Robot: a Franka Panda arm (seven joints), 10 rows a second.
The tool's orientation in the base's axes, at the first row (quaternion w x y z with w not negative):
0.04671 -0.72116 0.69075 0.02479
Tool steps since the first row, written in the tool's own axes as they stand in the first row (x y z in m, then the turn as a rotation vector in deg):
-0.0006 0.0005 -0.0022 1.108 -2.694 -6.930
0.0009 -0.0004 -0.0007 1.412 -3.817 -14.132
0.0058 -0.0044 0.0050 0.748 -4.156 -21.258
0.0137 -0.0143 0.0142 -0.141 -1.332 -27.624
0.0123 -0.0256 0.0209 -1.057 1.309 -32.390
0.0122 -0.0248 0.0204 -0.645 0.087 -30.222
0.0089 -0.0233 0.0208 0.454 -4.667 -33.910
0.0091 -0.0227 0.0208 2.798 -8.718 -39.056
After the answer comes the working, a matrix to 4 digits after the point.
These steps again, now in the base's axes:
-0.0006 0.0004 0.0022 2.540 -1.694 6.869
0.0004 -0.0009 0.0006 3.468 -2.682 14.038
0.0048 -0.0051 -0.0054 3.572 -2.732 21.202
0.0153 -0.0116 -0.0150 0.529 -2.612 27.528
0.0267 -0.0090 -0.0212 -2.286 -2.295 32.271
0.0259 -0.0090 -0.0207 -0.985 -2.434 30.115
0.0243 -0.0058 -0.0208 3.705 -3.704 33.829
0.0237 -0.0060 -0.0208 7.706 -6.389 38.846

The tool's axes in the first row as the columns of a matrix, in the base's axes (rounded; the answer above uses it unrounded):
0.0445 -0.9986 0.0288
-0.9940 -0.0414 0.1016
-0.1003 -0.0331 -0.9944

